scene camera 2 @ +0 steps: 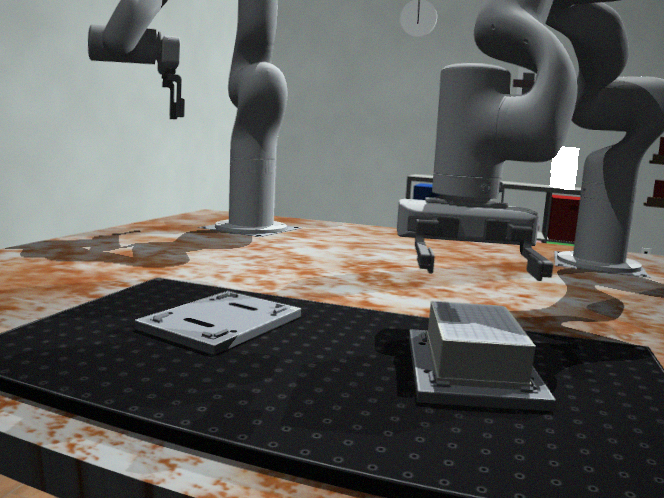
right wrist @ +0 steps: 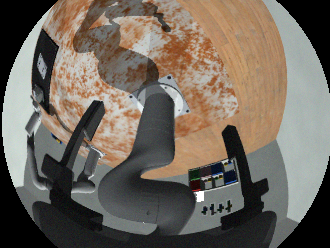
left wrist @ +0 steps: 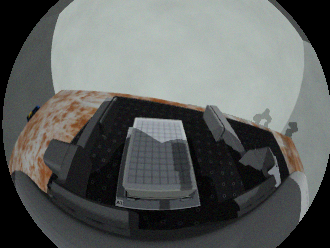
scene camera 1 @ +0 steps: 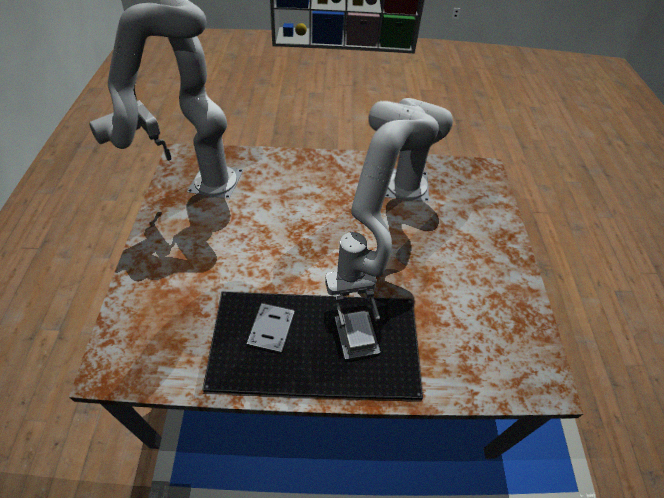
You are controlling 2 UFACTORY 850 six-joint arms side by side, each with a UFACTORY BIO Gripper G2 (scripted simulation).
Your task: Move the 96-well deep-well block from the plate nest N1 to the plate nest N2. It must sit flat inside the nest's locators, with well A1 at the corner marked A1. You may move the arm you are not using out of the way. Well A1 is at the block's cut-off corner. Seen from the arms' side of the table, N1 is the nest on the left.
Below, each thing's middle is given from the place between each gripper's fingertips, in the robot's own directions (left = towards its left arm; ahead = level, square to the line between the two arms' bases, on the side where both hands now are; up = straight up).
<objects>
Now: left hand 8 cm above the white deep-well block (scene camera 1: pixel 358 334) and 1 cm short of it. Round my left hand: nest N2 (scene camera 2: pixel 218 312) (29 cm to the right, 10 cm below, 2 cm behind); nest N1 (scene camera 2: pixel 422 354) (10 cm below, 1 cm ahead).
Now: right hand 63 cm short of the nest N2, 46 cm to the right of it and 28 cm above it. From my right hand the other things lie so: white deep-well block (76 cm to the left, 66 cm ahead, 25 cm below); then nest N1 (76 cm to the left, 66 cm ahead, 28 cm below).
</objects>
